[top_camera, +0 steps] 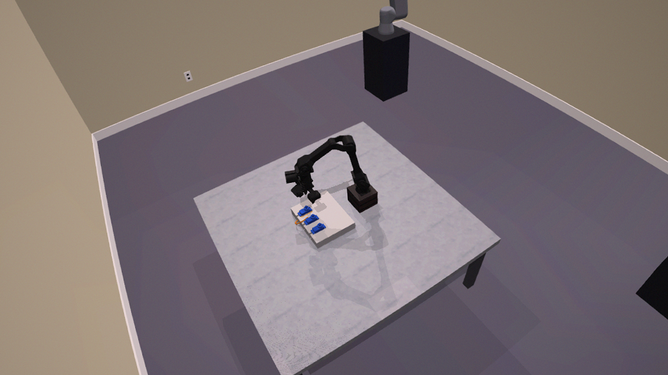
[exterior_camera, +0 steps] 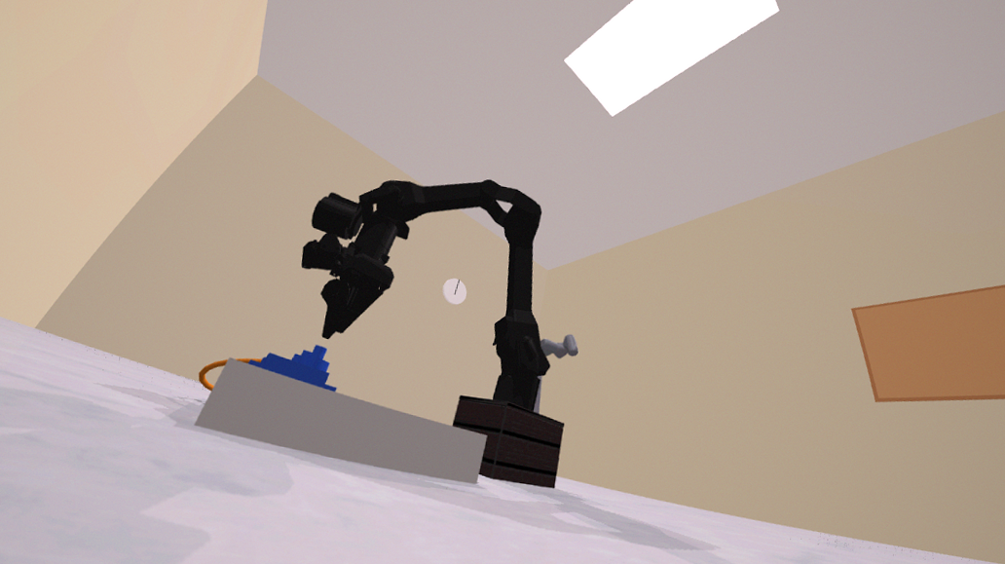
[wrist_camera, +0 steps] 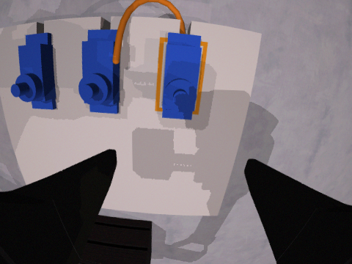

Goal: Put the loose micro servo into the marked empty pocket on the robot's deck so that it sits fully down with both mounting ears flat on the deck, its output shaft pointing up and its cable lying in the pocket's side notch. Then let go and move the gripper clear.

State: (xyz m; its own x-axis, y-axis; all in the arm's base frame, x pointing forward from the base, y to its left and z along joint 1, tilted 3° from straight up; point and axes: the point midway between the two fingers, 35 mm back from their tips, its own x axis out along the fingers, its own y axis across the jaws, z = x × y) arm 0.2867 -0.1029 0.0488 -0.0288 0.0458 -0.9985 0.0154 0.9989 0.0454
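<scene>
Now: gripper tip 6 cm past the white deck, 8 cm to the right of it and 10 cm above it.
</scene>
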